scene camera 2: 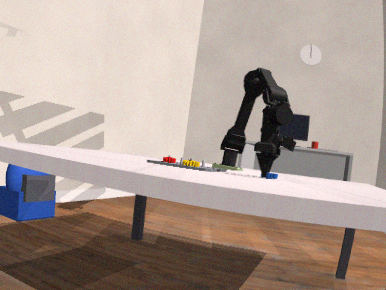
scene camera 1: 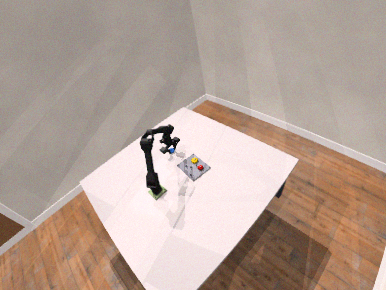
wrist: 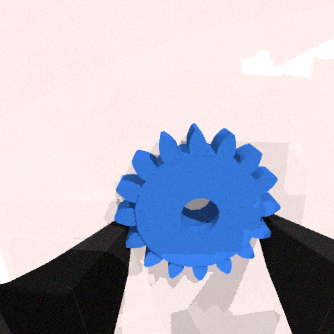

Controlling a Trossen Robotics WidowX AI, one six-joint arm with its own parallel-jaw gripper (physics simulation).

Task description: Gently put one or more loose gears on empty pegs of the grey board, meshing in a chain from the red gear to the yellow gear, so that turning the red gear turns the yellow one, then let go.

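Where they show: gripper, between the fingertips: [scene camera 2: 265,177] [scene camera 1: 172,151] [wrist: 195,227]; arm's base, origin of its link: [scene camera 2: 228,166] [scene camera 1: 157,190].
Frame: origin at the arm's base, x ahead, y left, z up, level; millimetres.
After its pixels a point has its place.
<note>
The blue gear [scene camera 1: 172,150] @(z 4, x 345, y 187 mm) [scene camera 2: 272,176] @(z -5, x 358, y 212 mm) [wrist: 170,200] @(z 4, x 333, y 205 mm) has a round hole in its middle. My gripper [scene camera 1: 170,149] @(z -10, x 342, y 188 mm) [scene camera 2: 267,174] @(z -10, x 342, y 188 mm) [wrist: 195,227] @(z -10, x 342, y 188 mm) points down and is shut on it, with one finger against each side of its teeth in the wrist view. The gear is at or very near the table top; I cannot tell whether it touches. The grey board [scene camera 1: 199,174] @(z -5, x 285, y -162 mm) [scene camera 2: 156,162] @(z -9, x 392, y -152 mm) lies flat, apart from the gripper. It bears the yellow gear [scene camera 1: 195,160] @(z 10, x 364, y -58 mm) [scene camera 2: 191,163] @(z 3, x 383, y -40 mm), the red gear [scene camera 1: 200,168] @(z 10, x 325, y -142 mm) [scene camera 2: 169,160] @(z 2, x 353, y -124 mm) and several small bare pegs.
The white table [scene camera 1: 240,200] @(z -13, x 274, y -519 mm) [scene camera 2: 95,165] @(z -14, x 844, y -99 mm) carries the board and the arm. The arm's green base plate [scene camera 1: 157,193] @(z 6, x -18, y -27 mm) [scene camera 2: 227,166] @(z 0, x 52, y 7 mm) is near the board. Behind the table in scene camera 2 are a grey cabinet [scene camera 2: 320,167], a dark monitor [scene camera 2: 301,127] and a red cup-like object [scene camera 2: 315,145].
</note>
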